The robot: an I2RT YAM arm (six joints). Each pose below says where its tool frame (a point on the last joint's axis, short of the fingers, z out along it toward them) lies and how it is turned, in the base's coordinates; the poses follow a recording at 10 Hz.
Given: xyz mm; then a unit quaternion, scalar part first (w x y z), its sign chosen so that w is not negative.
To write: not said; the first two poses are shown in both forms.
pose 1, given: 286.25 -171.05 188.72 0.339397 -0.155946 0.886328 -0.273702
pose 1, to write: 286.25 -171.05 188.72 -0.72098 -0.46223 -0.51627 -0.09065 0.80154 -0.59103
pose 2, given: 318.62 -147.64 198.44 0.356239 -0.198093 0.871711 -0.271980
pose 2, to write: 318.62 -147.64 198.44 -0.66771 -0.53914 -0.51332 -0.15158 0.77357 -0.61531
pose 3, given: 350.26 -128.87 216.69 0.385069 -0.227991 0.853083 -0.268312
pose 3, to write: 350.26 -128.87 216.69 -0.59948 -0.59563 -0.53465 -0.18235 0.75206 -0.63337
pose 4, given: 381.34 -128.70 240.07 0.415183 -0.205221 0.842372 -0.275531
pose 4, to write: 381.34 -128.70 240.07 -0.57102 -0.57454 -0.58639 -0.11695 0.76393 -0.63461
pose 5, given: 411.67 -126.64 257.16 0.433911 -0.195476 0.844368 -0.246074
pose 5, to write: 411.67 -126.64 257.16 -0.54702 -0.54366 -0.63656 -0.11656 0.80247 -0.58519
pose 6, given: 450.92 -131.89 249.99 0.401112 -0.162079 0.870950 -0.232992
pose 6, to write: 450.92 -131.89 249.99 -0.62568 -0.46924 -0.62317 -0.09541 0.83889 -0.53587
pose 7, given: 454.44 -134.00 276.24 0.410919 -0.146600 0.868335 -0.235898
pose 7, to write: 454.44 -134.00 276.24 -0.61931 -0.44847 -0.64447 -0.06073 0.84572 -0.53016
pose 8, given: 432.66 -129.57 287.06 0.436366 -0.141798 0.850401 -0.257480
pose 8, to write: 432.66 -129.57 287.06 -0.57896 -0.46588 -0.66915 -0.01646 0.82719 -0.56167
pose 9, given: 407.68 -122.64 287.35 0.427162 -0.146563 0.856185 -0.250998
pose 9, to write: 407.68 -122.64 287.35 -0.59210 -0.46540 -0.65788 -0.03654 0.83104 -0.55501
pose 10, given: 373.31 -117.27 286.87 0.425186 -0.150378 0.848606 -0.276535
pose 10, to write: 373.31 -117.27 286.87 -0.59321 -0.49038 -0.63846 -0.02007 0.80183 -0.59722
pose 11, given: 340.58 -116.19 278.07 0.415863 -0.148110 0.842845 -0.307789
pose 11, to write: 340.58 -116.19 278.07 -0.61024 -0.50566 -0.60984 0.00633 0.76666 -0.64202
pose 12, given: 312.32 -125.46 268.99 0.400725 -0.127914 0.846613 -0.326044
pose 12, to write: 312.32 -125.46 268.99 -0.64612 -0.47789 -0.59511 0.04472 0.75467 -0.65458
